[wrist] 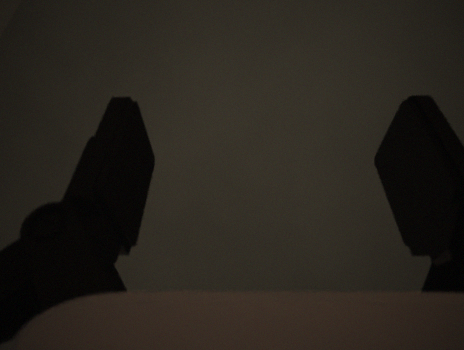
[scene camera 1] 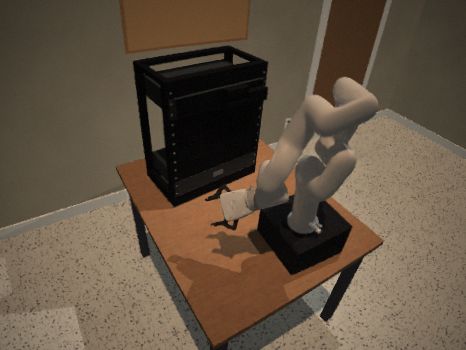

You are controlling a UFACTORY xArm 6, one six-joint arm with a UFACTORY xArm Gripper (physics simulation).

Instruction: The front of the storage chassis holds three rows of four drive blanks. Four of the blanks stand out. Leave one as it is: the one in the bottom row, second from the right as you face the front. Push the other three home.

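The storage chassis (scene camera 1: pixel 215 125) is in the black rack in scene camera 1, its front toward the arm. The front is very dark, and its rows and single blanks cannot be told apart. Dark block shapes (scene camera 1: pixel 244 94) stand out at its upper right; their number is unclear. My gripper (scene camera 1: pixel 210 212) (wrist: pixel 266 128) is open and empty, low over the table in front of the rack's lower part and apart from it. Its two black fingers are spread wide. The wrist view shows a dim, plain surface beyond the fingers; no drive blank shows there.
The black open-frame rack (scene camera 1: pixel 173 150) stands at the back of the wooden table (scene camera 1: pixel 250 285). A grey panel (scene camera 1: pixel 195 179) with a small label closes its lower front. The arm's black base block (scene camera 1: pixel 305 252) is at the table's right. A wall (scene camera 1: pixel 65 100) is behind the rack.
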